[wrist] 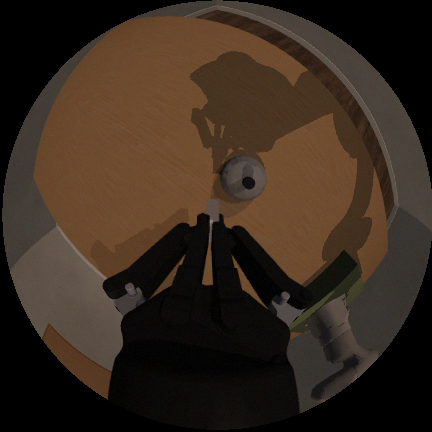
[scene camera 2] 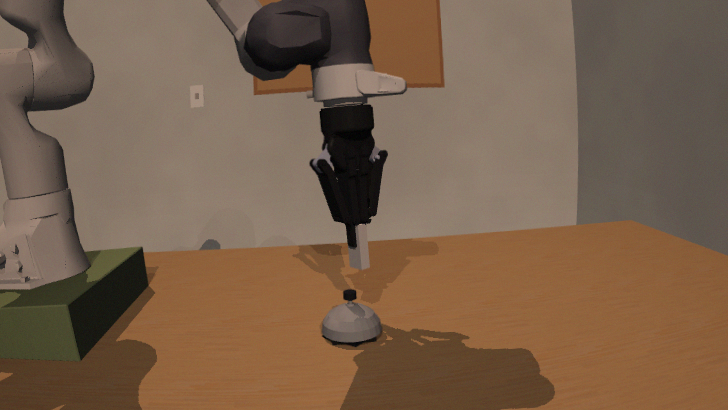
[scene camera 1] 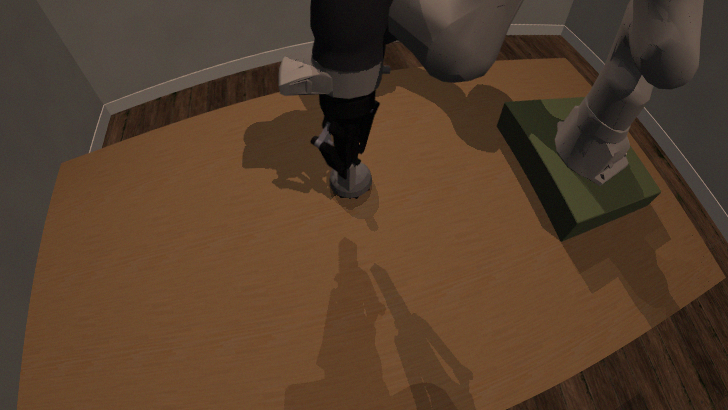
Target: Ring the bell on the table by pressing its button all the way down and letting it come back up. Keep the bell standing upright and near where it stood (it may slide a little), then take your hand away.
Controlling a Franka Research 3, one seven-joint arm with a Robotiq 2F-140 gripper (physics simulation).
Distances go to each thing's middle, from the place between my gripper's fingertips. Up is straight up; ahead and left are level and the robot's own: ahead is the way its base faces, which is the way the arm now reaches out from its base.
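Labels:
My gripper: 60 mm to the left of grey domed bell [scene camera 2: 353, 324], 20 mm past it, 50 mm above it.

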